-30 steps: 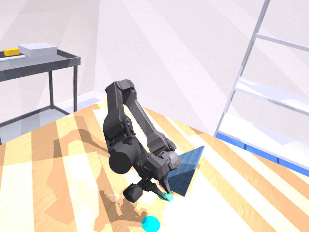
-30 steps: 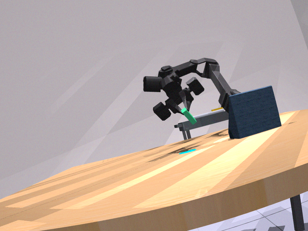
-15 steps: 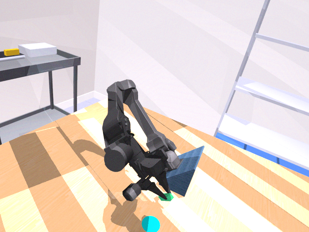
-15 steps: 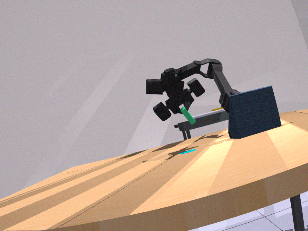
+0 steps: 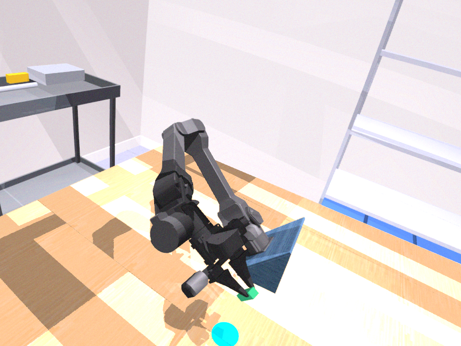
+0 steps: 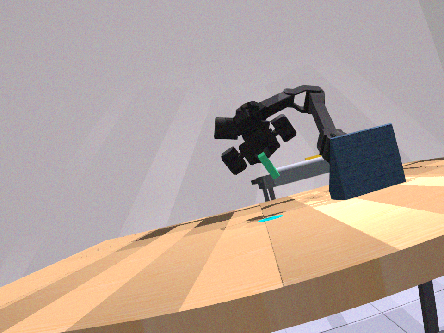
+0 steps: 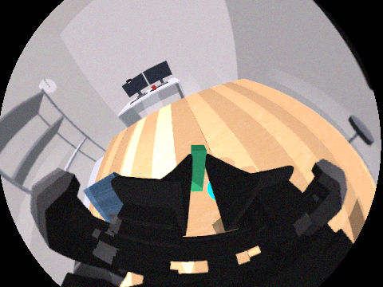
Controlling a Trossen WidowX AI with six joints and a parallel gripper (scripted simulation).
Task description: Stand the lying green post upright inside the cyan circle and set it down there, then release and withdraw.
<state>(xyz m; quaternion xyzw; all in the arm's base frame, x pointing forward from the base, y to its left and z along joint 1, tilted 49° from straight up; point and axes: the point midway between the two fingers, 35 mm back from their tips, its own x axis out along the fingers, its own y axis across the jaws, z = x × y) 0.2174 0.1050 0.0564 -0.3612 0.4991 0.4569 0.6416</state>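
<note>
My gripper tip is now 14 cm above the cyan circle, 2 cm to the left of it and 2 cm short of it. Round my gripper tip: green post (2 cm below, 1 cm to the right, 1 cm behind).
</note>
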